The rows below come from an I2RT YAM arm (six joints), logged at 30 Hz.
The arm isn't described. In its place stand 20 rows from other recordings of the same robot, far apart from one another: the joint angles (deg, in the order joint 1, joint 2, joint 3, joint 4, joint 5, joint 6), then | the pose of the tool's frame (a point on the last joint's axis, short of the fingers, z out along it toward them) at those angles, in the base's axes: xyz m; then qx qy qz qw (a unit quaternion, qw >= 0).
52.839 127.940 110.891 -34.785 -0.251 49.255 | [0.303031, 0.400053, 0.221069, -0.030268, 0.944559, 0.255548, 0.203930]
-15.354 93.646 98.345 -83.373 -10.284 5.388 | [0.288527, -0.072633, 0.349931, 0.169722, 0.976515, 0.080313, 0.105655]
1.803 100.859 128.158 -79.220 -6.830 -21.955 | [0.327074, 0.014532, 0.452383, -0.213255, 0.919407, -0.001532, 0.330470]
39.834 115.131 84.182 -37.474 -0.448 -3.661 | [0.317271, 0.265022, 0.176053, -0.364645, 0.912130, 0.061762, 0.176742]
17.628 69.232 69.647 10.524 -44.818 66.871 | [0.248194, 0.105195, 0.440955, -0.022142, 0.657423, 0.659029, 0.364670]
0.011 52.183 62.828 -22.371 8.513 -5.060 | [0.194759, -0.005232, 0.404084, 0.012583, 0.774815, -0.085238, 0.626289]
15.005 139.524 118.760 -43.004 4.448 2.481 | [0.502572, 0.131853, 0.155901, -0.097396, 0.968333, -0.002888, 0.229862]
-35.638 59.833 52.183 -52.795 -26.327 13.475 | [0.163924, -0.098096, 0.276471, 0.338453, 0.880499, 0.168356, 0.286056]
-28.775 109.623 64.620 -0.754 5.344 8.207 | [0.349606, -0.195782, 0.152938, 0.310138, 0.872038, -0.109648, 0.362409]
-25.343 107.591 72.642 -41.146 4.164 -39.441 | [0.325413, -0.156981, 0.167692, -0.117371, 0.985033, -0.095254, 0.082825]
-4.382 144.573 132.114 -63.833 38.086 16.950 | [0.508299, -0.060975, 0.173149, 0.211969, 0.915097, -0.309652, 0.147589]
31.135 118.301 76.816 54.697 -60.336 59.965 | [0.375721, 0.263103, 0.249539, -0.247799, 0.618093, 0.702280, 0.251714]
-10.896 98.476 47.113 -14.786 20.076 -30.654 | [0.294439, -0.069123, 0.122446, -0.129812, 0.955334, -0.231624, 0.129756]
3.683 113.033 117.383 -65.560 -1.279 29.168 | [0.414905, 0.027504, 0.338821, 0.210925, 0.945302, 0.080663, 0.235388]
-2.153 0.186 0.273 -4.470 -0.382 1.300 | [0.110118, -0.003902, 0.166355, 0.019839, 0.733360, -0.002613, 0.679546]
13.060 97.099 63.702 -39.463 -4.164 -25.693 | [0.313544, 0.075387, 0.186071, -0.332960, 0.930414, 0.019322, 0.151968]
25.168 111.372 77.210 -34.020 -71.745 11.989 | [0.333414, 0.194020, 0.192367, 0.201473, -0.777697, -0.594268, 0.037961]
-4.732 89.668 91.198 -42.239 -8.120 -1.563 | [0.343830, -0.023415, 0.372767, -0.004444, 0.907094, 0.041416, 0.418862]
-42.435 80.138 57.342 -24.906 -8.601 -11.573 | [0.223074, -0.196730, 0.253219, 0.221378, 0.903692, -0.101047, 0.352309]
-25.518 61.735 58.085 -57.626 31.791 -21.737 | [0.166464, -0.100245, 0.298876, 0.098636, 0.928957, -0.338696, 0.112225]
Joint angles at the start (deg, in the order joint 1, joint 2, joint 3, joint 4, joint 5, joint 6): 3.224, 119.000, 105.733, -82.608, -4.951, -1.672
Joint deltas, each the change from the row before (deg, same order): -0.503, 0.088, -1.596, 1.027, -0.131, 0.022; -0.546, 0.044, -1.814, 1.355, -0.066, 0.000; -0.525, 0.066, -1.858, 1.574, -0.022, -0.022; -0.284, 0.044, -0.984, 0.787, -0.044, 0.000; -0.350, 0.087, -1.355, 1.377, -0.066, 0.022; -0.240, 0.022, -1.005, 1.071, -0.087, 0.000; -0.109, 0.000, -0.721, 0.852, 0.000, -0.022; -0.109, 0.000, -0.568, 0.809, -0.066, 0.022; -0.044, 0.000, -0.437, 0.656, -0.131, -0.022; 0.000, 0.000, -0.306, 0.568, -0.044, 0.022
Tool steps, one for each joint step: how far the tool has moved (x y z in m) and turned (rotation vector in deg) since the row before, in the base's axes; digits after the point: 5 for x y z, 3 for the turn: -0.00074, -0.00337, -0.00747, 0.094, 0.665, -0.539; -0.00089, -0.00369, -0.00816, 0.044, 0.505, -0.554; -0.00084, -0.00356, -0.00851, 0.013, 0.349, -0.506; -0.00065, -0.00190, -0.00454, 0.037, 0.242, -0.290; -0.00045, -0.00232, -0.00648, 0.061, 0.068, -0.381; -0.00042, -0.00156, -0.00453, 0.087, -0.043, -0.252; -0.00022, -0.00073, -0.00317, 0.005, -0.133, -0.087; 0.00006, -0.00069, -0.00252, 0.065, -0.238, -0.139; 0.00009, -0.00021, -0.00194, 0.135, -0.220, -0.039; 0.00025, 0.00003, -0.00138, 0.043, -0.259, -0.027
